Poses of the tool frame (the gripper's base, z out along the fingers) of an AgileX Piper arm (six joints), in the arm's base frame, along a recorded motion.
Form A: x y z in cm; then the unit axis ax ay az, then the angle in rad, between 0 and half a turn.
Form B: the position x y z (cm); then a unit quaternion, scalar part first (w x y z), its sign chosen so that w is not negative. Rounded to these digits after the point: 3 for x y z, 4 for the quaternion.
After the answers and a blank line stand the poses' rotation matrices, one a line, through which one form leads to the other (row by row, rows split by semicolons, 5 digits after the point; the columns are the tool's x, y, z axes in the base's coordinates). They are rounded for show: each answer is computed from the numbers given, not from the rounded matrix.
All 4 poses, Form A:
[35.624 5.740 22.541 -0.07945 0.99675 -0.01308 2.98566]
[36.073 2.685 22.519 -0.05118 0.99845 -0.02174 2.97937]
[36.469 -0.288 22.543 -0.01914 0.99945 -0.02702 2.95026]
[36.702 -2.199 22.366 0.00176 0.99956 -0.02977 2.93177]
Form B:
[35.624 5.740 22.541 0.0779 -0.0792 0.9937 -0.0130]
[36.073 2.685 22.519 0.0810 -0.0510 0.9952 -0.0217]
[36.469 -0.288 22.543 0.0955 -0.0191 0.9949 -0.0269]
[36.702 -2.199 22.366 0.1047 0.0018 0.9941 -0.0296]

-0.97532 -0.15539 0.15686; -0.15946 0.98711 -0.01358; -0.15273 -0.03826 -0.98753
-0.98167 -0.09802 0.16347; -0.10504 0.99386 -0.03486; -0.15905 -0.05139 -0.98593
-0.98103 -0.03277 0.19109; -0.04305 0.99783 -0.04988; -0.18904 -0.05716 -0.98030
-0.97806 0.00968 0.20809; -0.00272 0.99824 -0.05923; -0.20830 -0.05849 -0.97631

